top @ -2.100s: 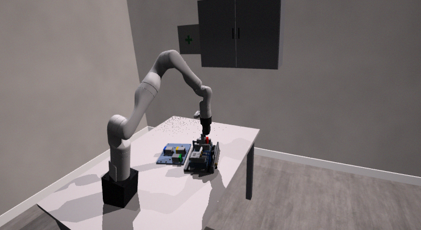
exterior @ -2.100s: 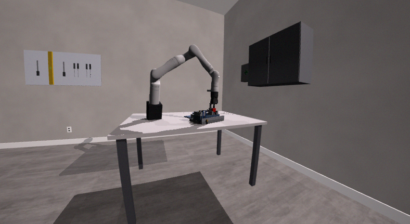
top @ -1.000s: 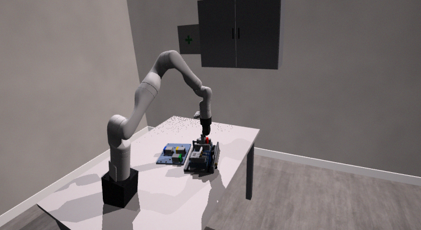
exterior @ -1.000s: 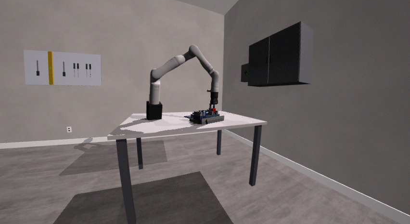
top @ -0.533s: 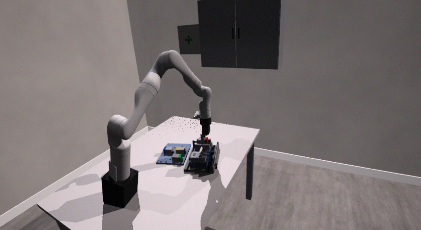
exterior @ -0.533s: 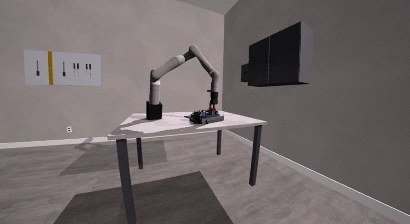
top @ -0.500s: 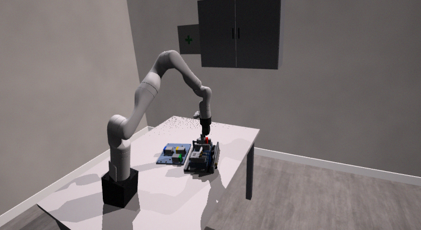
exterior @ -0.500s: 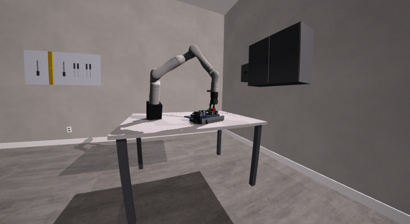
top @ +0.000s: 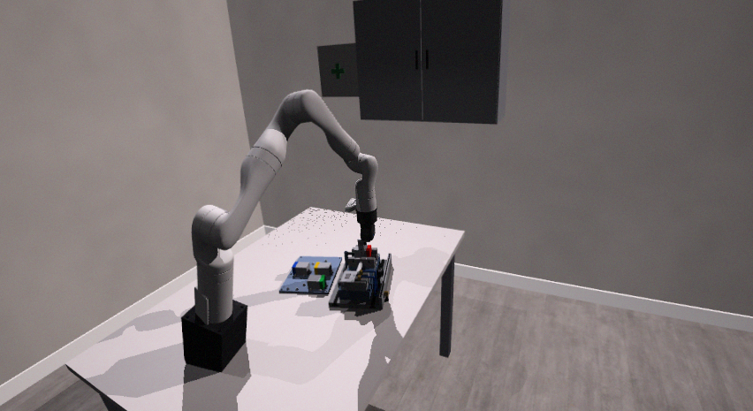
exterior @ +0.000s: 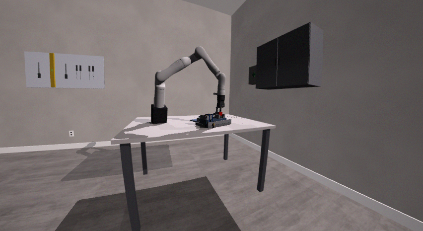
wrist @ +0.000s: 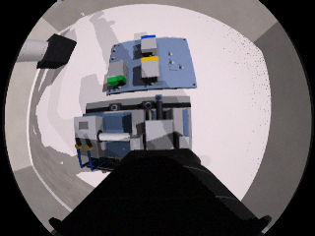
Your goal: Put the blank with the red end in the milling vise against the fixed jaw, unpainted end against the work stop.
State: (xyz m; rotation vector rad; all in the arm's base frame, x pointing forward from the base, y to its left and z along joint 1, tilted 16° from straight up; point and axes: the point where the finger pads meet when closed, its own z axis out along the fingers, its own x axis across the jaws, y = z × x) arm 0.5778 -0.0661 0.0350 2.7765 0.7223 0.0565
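Right now my hand is 6 cm past the vise, 3 cm to the left of it and 8 cm above it. From my hand the other things lie so: rail 2 cm behind, 12 cm to the right, 9 cm below; then yellow blank 9 cm behind, 14 cm to the left, 10 cm below; then green-ended blank 17 cm behind, 9 cm to the left, 10 cm below.
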